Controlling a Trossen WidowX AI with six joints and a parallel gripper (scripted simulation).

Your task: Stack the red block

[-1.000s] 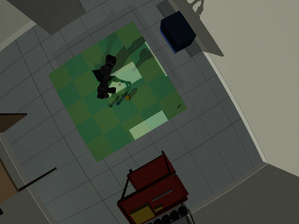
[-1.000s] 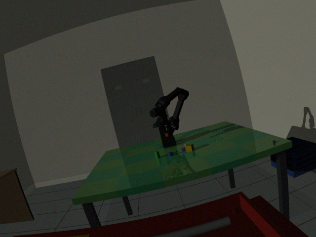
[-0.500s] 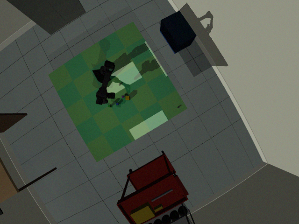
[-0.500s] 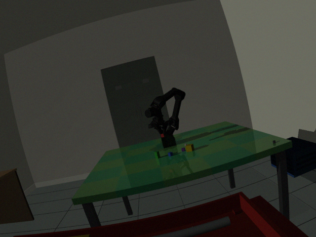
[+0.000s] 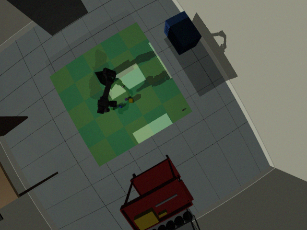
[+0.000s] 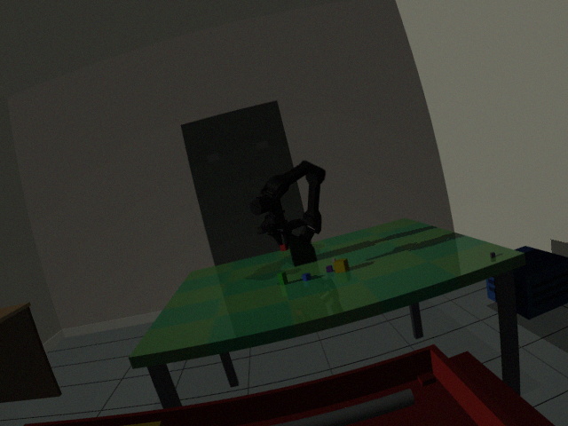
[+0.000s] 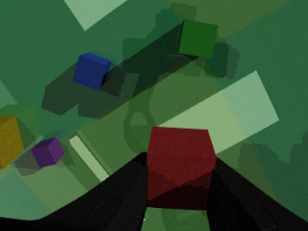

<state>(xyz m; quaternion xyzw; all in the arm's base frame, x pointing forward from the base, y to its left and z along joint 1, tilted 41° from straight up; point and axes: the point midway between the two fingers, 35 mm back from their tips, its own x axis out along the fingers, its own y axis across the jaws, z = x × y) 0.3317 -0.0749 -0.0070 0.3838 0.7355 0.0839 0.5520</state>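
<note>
Right now the blue block is 50 mm ahead of my gripper tip, 60 mm to the left of it and 120 mm below it. From my gripper tip the other things lie so: grey object (390 mm ahead, 710 mm to the left, 130 mm below); then dark purple block (150 mm to the left, 120 mm below); then red block (right at my gripper tip).
</note>
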